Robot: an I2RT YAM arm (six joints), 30 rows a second.
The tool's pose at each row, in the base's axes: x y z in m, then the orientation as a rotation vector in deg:
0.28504, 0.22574, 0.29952, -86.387, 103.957, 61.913
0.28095, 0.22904, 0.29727, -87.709, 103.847, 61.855
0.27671, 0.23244, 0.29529, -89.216, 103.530, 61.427
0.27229, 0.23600, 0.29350, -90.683, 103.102, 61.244
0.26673, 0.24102, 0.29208, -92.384, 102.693, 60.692
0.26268, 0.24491, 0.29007, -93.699, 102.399, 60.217
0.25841, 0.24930, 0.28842, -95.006, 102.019, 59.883
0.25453, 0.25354, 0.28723, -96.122, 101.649, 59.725
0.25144, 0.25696, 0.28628, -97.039, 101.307, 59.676
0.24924, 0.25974, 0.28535, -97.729, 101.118, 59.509
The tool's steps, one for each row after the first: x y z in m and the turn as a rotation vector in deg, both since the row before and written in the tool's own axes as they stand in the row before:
0.00099, 0.00360, 0.00433, -0.580, 0.770, -0.492
0.00066, 0.00378, 0.00433, -0.410, 0.839, -0.797
0.00034, 0.00398, 0.00441, -0.561, 0.708, -0.769
-0.00068, 0.00515, 0.00558, -0.429, 0.948, -0.933
0.00001, 0.00350, 0.00483, -0.307, 0.761, -0.713
-0.00064, 0.00376, 0.00507, -0.400, 0.682, -0.717
-0.00108, 0.00343, 0.00464, -0.429, 0.533, -0.597
-0.00094, 0.00269, 0.00374, -0.407, 0.401, -0.488
-0.00072, 0.00182, 0.00310, -0.225, 0.371, -0.358

